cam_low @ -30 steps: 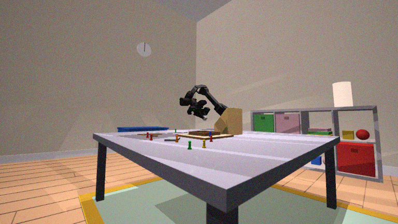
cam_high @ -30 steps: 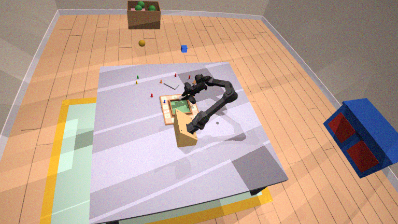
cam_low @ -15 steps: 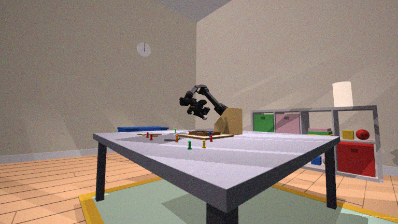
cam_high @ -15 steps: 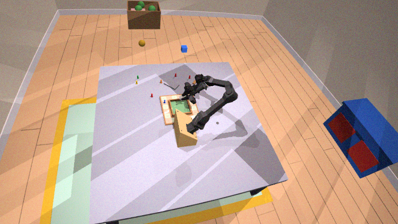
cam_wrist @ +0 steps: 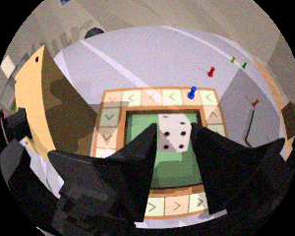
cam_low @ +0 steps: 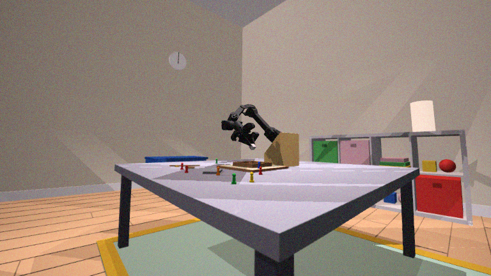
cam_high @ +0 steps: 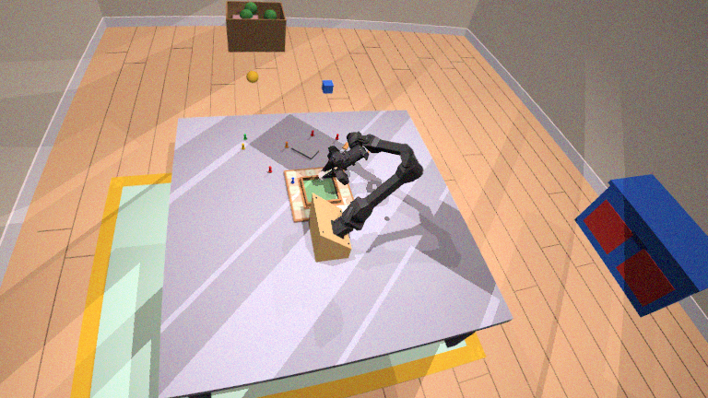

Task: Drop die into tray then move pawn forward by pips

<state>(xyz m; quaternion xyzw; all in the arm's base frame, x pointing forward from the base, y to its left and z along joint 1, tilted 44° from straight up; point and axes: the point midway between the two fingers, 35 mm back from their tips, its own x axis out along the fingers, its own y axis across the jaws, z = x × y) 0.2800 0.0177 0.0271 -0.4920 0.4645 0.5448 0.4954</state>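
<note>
My gripper tip is now 3 cm above the white die. Also, from my gripper tip: dice tray (12 cm below); then orange pawn (30 cm ahead, 13 cm to the left, 11 cm below); then blue pawn (12 cm to the left, 10 cm below, 6 cm ahead).
</note>
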